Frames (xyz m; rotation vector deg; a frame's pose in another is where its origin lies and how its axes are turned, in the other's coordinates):
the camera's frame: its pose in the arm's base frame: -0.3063 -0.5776 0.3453 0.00 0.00 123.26
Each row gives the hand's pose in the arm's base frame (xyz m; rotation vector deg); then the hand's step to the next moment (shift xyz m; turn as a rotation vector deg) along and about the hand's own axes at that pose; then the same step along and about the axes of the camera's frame.
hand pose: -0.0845 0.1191 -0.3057 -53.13 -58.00 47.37
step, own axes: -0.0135 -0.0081 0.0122 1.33 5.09 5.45
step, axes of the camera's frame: -0.0022 0.0189 0.0060 6.68 2.09 -2.90
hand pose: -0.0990 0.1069 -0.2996 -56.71 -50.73 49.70
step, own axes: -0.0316 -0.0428 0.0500 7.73 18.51 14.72
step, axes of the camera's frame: 0.0054 0.0550 0.0477 22.00 2.26 -11.41
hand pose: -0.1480 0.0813 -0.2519 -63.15 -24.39 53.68
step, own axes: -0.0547 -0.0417 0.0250 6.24 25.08 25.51
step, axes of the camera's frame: -0.0133 0.0455 0.0558 33.02 8.52 -12.48
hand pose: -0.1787 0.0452 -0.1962 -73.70 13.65 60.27
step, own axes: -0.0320 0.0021 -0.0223 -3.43 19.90 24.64
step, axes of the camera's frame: -0.0240 0.0280 0.0128 29.28 12.23 -2.83
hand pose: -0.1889 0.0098 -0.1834 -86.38 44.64 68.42
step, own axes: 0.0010 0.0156 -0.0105 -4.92 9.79 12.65
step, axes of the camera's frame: -0.0060 0.0168 -0.0060 15.17 6.86 1.68
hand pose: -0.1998 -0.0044 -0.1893 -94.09 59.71 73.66
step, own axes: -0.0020 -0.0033 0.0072 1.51 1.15 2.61
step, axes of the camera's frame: 0.0066 -0.0048 0.0010 2.46 0.44 -2.05
